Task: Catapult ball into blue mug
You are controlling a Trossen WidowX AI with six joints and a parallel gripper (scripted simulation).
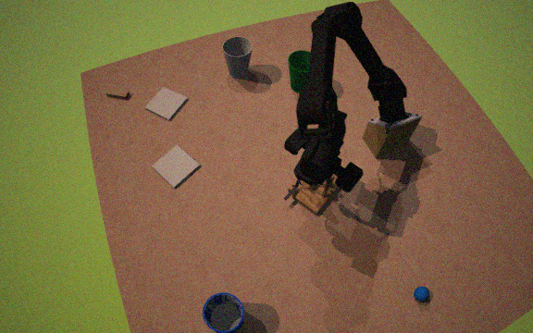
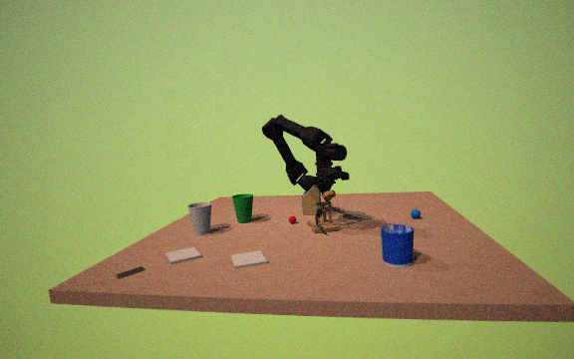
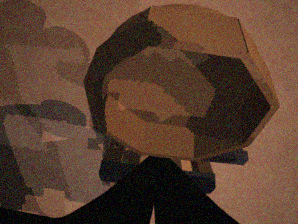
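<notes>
The wooden catapult is 50 mm below my gripper tip, 10 mm to the right of it and 10 mm ahead of it. From my gripper tip the other things lie so: blue mug: 310 mm ahead, 250 mm to the left, 90 mm below; blue ball: 350 mm to the left, 170 mm behind, 100 mm below; red ball: 160 mm to the right, 110 mm below, 90 mm behind.
</notes>
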